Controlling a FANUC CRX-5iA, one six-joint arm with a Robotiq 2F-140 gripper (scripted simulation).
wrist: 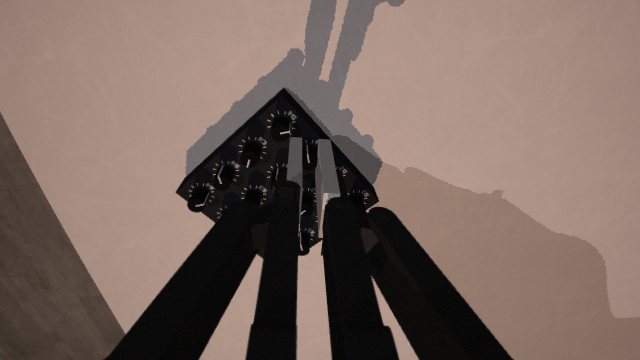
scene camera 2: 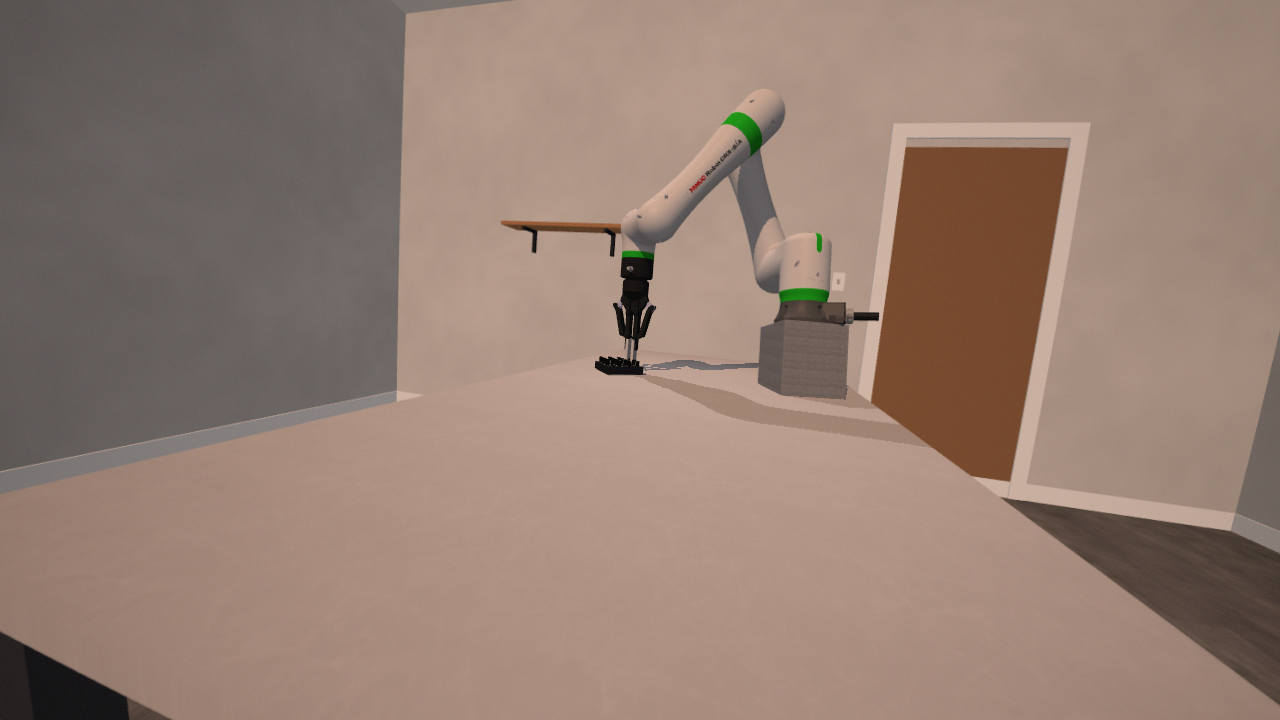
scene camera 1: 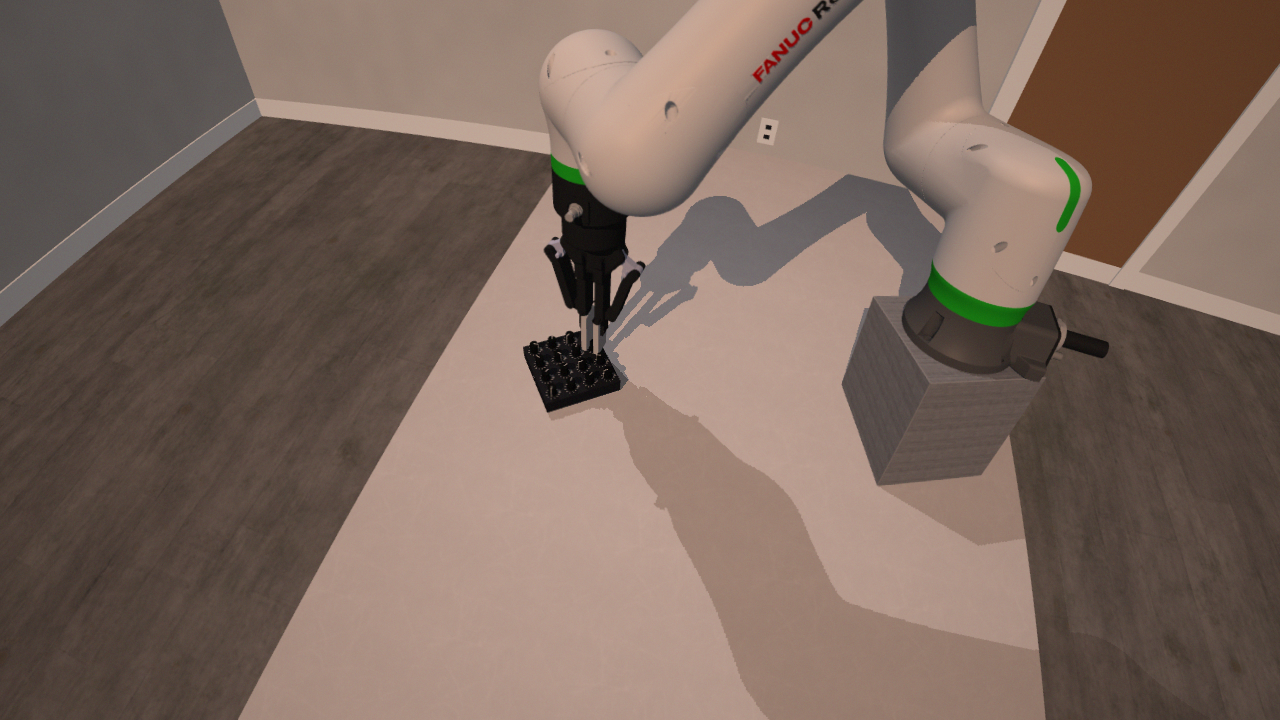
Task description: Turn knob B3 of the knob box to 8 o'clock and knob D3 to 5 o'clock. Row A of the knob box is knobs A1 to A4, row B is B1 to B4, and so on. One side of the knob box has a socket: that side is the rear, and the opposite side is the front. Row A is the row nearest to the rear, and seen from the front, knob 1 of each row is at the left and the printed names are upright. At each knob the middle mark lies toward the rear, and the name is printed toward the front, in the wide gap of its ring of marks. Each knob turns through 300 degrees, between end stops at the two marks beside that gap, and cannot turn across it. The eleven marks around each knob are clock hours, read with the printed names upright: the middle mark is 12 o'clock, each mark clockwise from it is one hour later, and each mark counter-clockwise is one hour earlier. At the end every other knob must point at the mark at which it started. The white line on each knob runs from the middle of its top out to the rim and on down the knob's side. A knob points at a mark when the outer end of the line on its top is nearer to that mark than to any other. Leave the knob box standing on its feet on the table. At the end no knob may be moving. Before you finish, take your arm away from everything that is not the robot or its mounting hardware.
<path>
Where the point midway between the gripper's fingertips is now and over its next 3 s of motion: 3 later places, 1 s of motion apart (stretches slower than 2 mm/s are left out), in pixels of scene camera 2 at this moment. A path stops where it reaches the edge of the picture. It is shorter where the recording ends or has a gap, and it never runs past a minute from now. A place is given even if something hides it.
The gripper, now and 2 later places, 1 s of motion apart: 630, 361; 631, 349; 633, 312
</path>
